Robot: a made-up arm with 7 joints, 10 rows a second.
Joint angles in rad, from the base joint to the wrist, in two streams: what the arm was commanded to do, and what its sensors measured. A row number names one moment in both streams.
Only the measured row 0 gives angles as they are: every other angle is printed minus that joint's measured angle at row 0.
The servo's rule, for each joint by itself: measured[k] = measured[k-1] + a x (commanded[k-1-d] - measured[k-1]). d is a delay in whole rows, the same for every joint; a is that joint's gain. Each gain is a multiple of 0.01, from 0.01 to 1. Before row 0 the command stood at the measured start. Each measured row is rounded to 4 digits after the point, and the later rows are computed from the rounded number. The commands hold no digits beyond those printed.
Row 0, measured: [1.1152 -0.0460 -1.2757 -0.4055 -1.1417 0.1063 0.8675]
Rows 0 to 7, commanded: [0.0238 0.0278 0.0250 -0.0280 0.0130 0.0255 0.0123]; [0.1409 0.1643 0.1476 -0.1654 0.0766 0.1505 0.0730]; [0.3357 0.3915 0.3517 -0.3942 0.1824 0.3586 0.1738]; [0.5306 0.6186 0.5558 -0.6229 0.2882 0.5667 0.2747]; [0.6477 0.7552 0.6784 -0.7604 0.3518 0.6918 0.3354]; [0.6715 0.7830 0.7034 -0.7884 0.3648 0.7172 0.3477]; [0.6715 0.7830 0.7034 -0.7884 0.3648 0.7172 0.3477]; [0.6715 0.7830 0.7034 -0.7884 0.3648 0.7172 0.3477]
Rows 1 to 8, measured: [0.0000 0.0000 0.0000 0.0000 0.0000 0.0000 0.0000]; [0.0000 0.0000 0.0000 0.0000 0.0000 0.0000 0.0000]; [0.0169 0.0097 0.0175 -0.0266 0.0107 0.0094 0.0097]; [0.1049 0.0638 0.1086 -0.1585 0.0647 0.0616 0.0597]; [0.2688 0.1785 0.2788 -0.3824 0.1612 0.1715 0.1498]; [0.4547 0.3325 0.4727 -0.6109 0.2653 0.3177 0.2485]; [0.5917 0.4804 0.6167 -0.7529 0.3362 0.4561 0.3172]; [0.6484 0.5863 0.6774 -0.7866 0.3597 0.5527 0.3413]
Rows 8 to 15, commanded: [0.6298 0.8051 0.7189 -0.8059 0.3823 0.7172 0.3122]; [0.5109 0.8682 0.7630 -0.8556 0.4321 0.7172 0.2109]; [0.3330 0.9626 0.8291 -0.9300 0.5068 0.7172 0.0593]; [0.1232 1.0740 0.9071 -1.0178 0.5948 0.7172 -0.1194]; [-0.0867 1.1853 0.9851 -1.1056 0.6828 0.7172 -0.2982]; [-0.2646 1.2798 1.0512 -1.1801 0.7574 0.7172 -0.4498]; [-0.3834 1.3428 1.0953 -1.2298 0.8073 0.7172 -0.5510]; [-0.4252 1.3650 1.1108 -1.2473 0.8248 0.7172 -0.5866]
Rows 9 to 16, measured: [0.6648 0.6551 0.6956 -0.7883 0.3639 0.6136 0.3464]; [0.6696 0.6999 0.7011 -0.7884 0.3646 0.6519 0.3474]; [0.6413 0.7367 0.7136 -0.8050 0.3791 0.6761 0.3196]; [0.5487 0.7827 0.7482 -0.8531 0.4226 0.6913 0.2337]; [0.3956 0.8457 0.8048 -0.9262 0.4916 0.7009 0.0959]; [0.2022 0.9256 0.8764 -1.0132 0.5762 0.7069 -0.0742]; [-0.0029 1.0165 0.9525 -1.1010 0.6636 0.7107 -0.2512]; [-0.1887 1.1087 1.0216 -1.1761 0.7405 0.7131 -0.4081]
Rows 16 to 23, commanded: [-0.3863 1.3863 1.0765 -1.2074 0.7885 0.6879 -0.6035]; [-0.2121 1.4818 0.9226 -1.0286 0.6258 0.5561 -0.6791]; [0.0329 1.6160 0.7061 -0.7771 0.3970 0.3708 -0.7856]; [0.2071 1.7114 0.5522 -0.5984 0.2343 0.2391 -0.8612]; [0.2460 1.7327 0.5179 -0.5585 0.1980 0.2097 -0.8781]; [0.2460 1.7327 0.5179 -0.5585 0.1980 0.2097 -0.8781]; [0.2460 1.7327 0.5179 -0.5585 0.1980 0.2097 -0.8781]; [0.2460 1.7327 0.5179 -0.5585 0.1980 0.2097 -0.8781]
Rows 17 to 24, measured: [-0.3269 1.1906 1.0732 -1.2271 0.7953 0.7146 -0.5210]; [-0.3967 1.2516 1.0995 -1.2463 0.8195 0.7156 -0.5728]; [-0.3893 1.2987 1.0834 -1.2093 0.7941 0.7054 -0.5971]; [-0.2635 1.3628 0.9708 -1.0376 0.6561 0.6502 -0.6619]; [-0.0531 1.4514 0.7855 -0.7901 0.4436 0.5468 -0.7596]; [0.1316 1.5424 0.6222 -0.6080 0.2720 0.4330 -0.8399]; [0.2128 1.6090 0.5492 -0.5610 0.2113 0.3504 -0.8701]; [0.2364 1.6523 0.5273 -0.5586 0.2004 0.2983 -0.8764]
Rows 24 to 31, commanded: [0.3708 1.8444 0.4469 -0.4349 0.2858 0.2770 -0.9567]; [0.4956 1.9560 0.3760 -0.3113 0.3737 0.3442 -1.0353]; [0.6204 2.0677 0.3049 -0.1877 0.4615 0.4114 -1.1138]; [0.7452 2.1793 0.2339 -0.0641 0.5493 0.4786 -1.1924]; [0.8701 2.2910 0.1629 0.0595 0.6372 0.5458 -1.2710]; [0.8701 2.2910 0.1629 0.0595 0.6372 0.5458 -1.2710]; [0.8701 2.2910 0.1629 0.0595 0.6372 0.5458 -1.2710]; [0.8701 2.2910 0.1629 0.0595 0.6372 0.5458 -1.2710]
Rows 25 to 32, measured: [0.2432 1.6804 0.5207 -0.5585 0.1984 0.2655 -0.8777]; [0.2452 1.6987 0.5187 -0.5585 0.1981 0.2449 -0.8780]; [0.3344 1.7497 0.4684 -0.4411 0.2700 0.2568 -0.9402]; [0.4489 1.8219 0.4037 -0.3178 0.3550 0.2891 -1.0153]; [0.5707 1.9079 0.3345 -0.1942 0.4423 0.3344 -1.0931]; [0.6946 2.0029 0.2641 -0.0706 0.5300 0.3878 -1.1715]; [0.8192 2.1037 0.1933 0.0530 0.6179 0.4463 -1.2501]; [0.8553 2.1693 0.1720 0.0592 0.6337 0.4831 -1.2666]
